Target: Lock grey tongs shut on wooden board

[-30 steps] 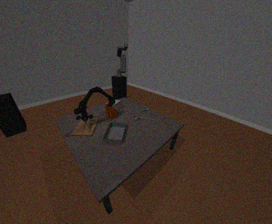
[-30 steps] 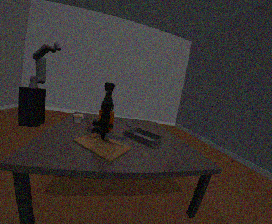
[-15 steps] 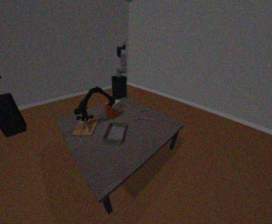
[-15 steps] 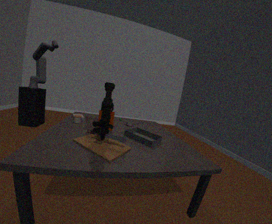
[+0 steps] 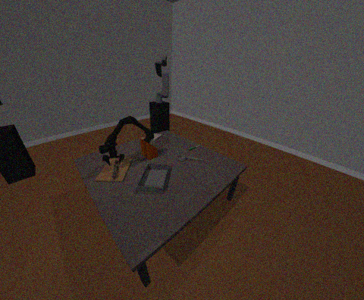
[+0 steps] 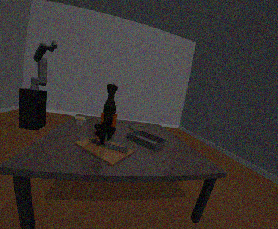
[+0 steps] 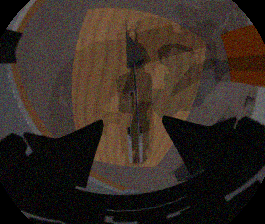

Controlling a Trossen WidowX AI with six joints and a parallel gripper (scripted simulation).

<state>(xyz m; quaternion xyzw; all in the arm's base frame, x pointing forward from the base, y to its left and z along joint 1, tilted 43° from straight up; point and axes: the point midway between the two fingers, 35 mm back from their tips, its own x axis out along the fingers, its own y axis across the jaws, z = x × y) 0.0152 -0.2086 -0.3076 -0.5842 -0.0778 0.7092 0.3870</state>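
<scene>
The wooden board lies 4 cm below my gripper tip. The rest, counted from my gripper tip: pale object: 30 cm behind, 49 cm to the left, 1 cm below; roasting tin: 36 cm ahead, 20 cm to the left, 2 cm below.
</scene>
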